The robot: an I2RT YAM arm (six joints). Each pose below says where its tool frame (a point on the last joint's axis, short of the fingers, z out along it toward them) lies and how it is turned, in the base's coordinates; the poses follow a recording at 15 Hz.
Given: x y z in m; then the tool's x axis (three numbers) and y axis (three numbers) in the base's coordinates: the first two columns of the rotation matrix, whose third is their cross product.
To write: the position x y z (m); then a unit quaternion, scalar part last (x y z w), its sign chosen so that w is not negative. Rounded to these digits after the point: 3 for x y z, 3 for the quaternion.
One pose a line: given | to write
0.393 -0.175 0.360 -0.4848 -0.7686 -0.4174 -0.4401 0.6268 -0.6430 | 0.393 -0.175 0.360 -0.364 0.830 -0.232 0.354
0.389 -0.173 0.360 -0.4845 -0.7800 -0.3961 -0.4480 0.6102 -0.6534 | 0.389 -0.173 0.360 -0.371 0.828 -0.239 0.347
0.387 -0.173 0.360 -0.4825 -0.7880 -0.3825 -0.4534 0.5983 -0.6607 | 0.387 -0.173 0.360 -0.376 0.826 -0.244 0.343
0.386 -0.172 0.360 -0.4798 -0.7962 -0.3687 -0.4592 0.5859 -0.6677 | 0.386 -0.172 0.360 -0.381 0.823 -0.249 0.339
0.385 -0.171 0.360 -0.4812 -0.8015 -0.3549 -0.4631 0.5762 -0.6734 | 0.385 -0.171 0.360 -0.384 0.822 -0.253 0.334
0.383 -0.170 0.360 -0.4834 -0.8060 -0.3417 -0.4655 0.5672 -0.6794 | 0.383 -0.170 0.360 -0.387 0.822 -0.258 0.330
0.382 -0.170 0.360 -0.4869 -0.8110 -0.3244 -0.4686 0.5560 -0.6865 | 0.382 -0.170 0.360 -0.390 0.821 -0.265 0.323
